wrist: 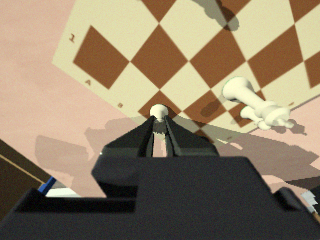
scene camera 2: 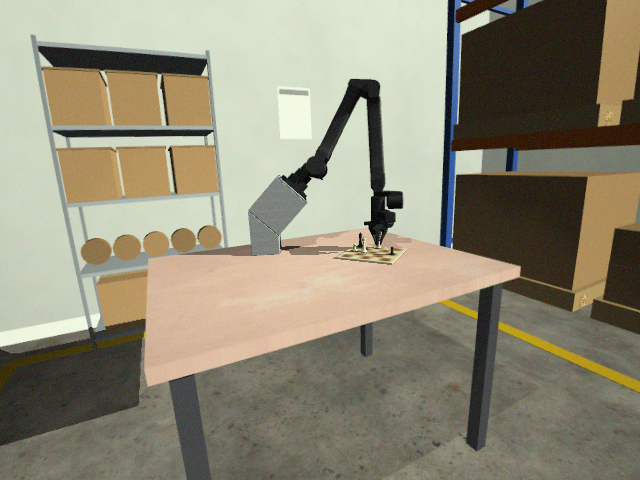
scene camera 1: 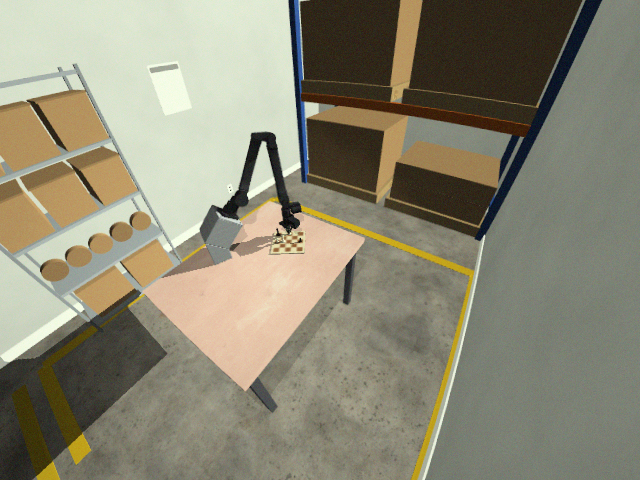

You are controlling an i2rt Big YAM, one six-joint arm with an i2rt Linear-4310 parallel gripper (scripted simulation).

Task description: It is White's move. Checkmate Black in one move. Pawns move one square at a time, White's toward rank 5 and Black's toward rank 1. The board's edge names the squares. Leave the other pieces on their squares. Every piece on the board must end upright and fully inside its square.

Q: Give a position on a small chessboard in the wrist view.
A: At 133,62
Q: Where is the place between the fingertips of the gripper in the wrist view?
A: At 159,119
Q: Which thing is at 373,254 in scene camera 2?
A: A small chessboard.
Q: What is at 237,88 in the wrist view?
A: A tall white piece.
